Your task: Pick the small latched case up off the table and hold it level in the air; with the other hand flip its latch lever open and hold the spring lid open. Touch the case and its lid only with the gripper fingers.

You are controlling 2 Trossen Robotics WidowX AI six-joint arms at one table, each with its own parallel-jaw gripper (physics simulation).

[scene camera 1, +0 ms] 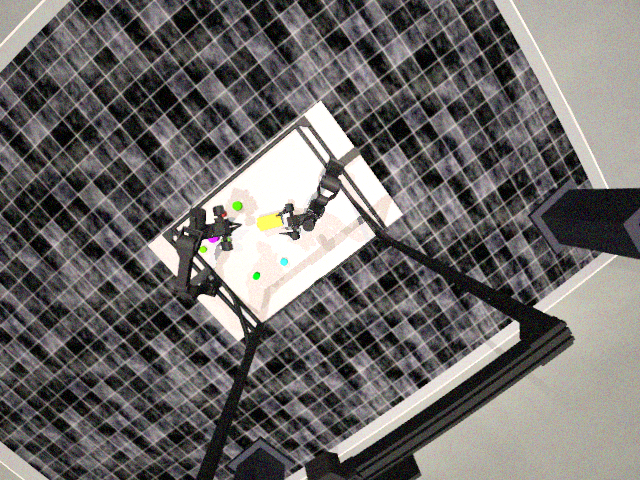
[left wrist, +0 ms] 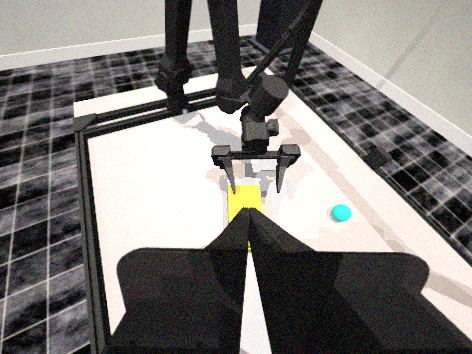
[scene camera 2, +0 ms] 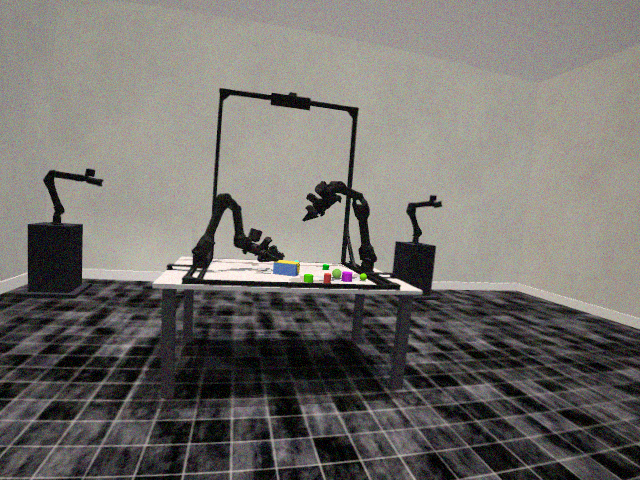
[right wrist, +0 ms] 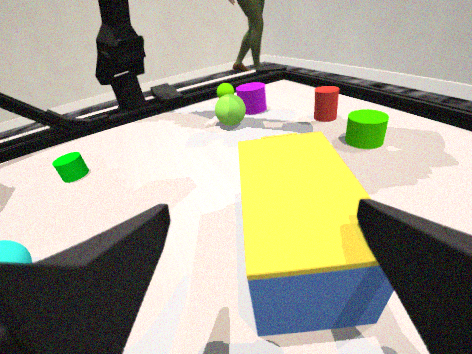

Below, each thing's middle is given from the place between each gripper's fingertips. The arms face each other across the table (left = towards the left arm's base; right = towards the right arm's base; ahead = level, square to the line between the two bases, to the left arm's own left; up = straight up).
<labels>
I see my left gripper 7 cm past the small case (right wrist: 309, 267), 5 cm to the left of it and 26 cm above it. Round my left hand: red cylinder (right wrist: 326, 97): 14 cm ahead, 10 cm to the left, 27 cm below; magenta cylinder (right wrist: 253, 95): 9 cm ahead, 23 cm to the left, 27 cm below.
I see the small case 40 mm below my right hand, 40 mm ahead of it and 20 mm to the left of it. Round my right hand: red cylinder (250 mm ahead, 180 mm to the left, 50 mm below); magenta cylinder (300 mm to the left, 190 mm ahead, 60 mm below).
</labels>
